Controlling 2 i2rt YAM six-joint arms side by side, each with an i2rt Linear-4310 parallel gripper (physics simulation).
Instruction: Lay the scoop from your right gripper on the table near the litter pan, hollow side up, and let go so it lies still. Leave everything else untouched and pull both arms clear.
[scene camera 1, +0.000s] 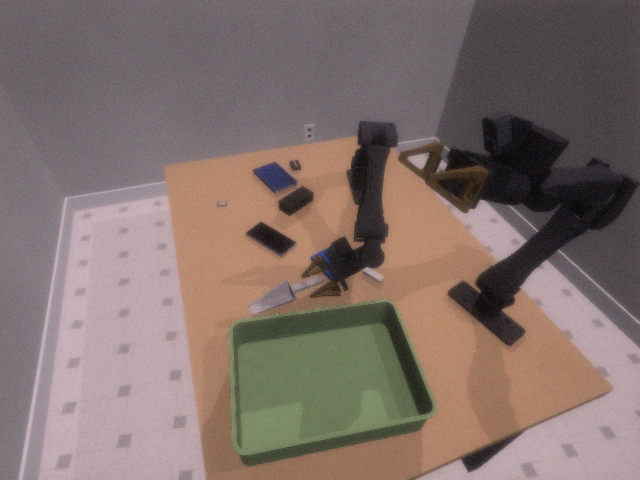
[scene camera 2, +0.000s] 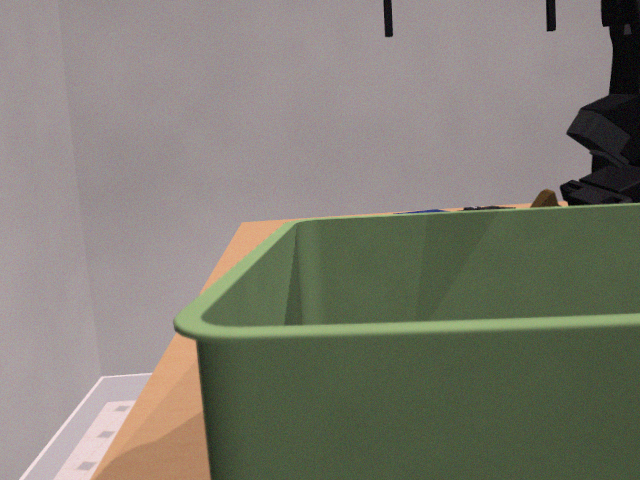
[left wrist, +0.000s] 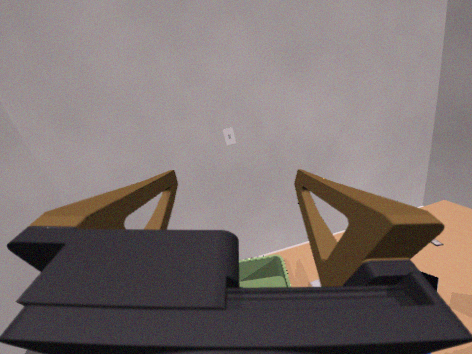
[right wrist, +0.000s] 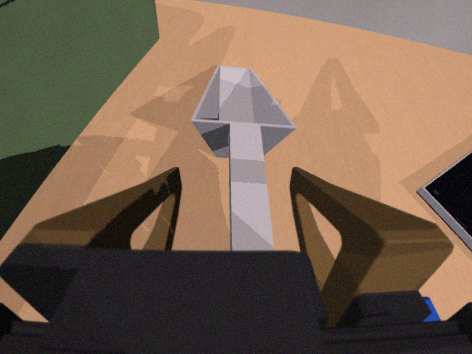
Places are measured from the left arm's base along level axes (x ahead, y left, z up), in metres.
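Pixels of known places: left gripper, between the fingertips: (scene camera 1: 412, 166) (left wrist: 236, 176); right gripper, between the fingertips: (scene camera 1: 305, 287) (right wrist: 235, 176); left arm's base, origin of its link: (scene camera 1: 484, 312); right arm's base, origin of its link: (scene camera 1: 359, 187).
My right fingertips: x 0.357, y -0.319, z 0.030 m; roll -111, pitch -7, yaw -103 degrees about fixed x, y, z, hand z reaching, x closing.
Ahead of a thing's pixels: the offset from my right fingertips to its middle.
The pale grey scoop {dx +0.046, dy -0.016, dz -0.012 m} (scene camera 1: 273, 298) (right wrist: 246, 172) is beside the far side of the green litter pan {dx +0.108, dy +0.229, dz +0.017 m} (scene camera 1: 336, 443) (scene camera 2: 413, 403) (right wrist: 75, 75), hollow side up. Its handle runs between the parted fingers of my right gripper (scene camera 1: 308, 285) (right wrist: 235, 171), with a gap on each side in the right wrist view. The handle's end is hidden behind the gripper body, and I cannot tell whether the whole scoop rests flat. My right gripper is open, low over the table. My left gripper (scene camera 1: 415, 166) (left wrist: 236, 176) is open and empty, high at the right of scene camera 1.
A black phone {dx -0.031, dy -0.230, dz -0.026 m} (scene camera 1: 270, 238) (right wrist: 455, 200) lies beyond the scoop. A blue object (scene camera 1: 319, 254) (right wrist: 431, 311) is partly hidden by the right gripper, and a white block {dx -0.194, dy +0.058, dz -0.024 m} (scene camera 1: 372, 274) lies close by. Farther back are a black box {dx -0.188, dy -0.325, dz -0.012 m} (scene camera 1: 295, 200) and a blue book {dx -0.207, dy -0.493, dz -0.023 m} (scene camera 1: 275, 177).
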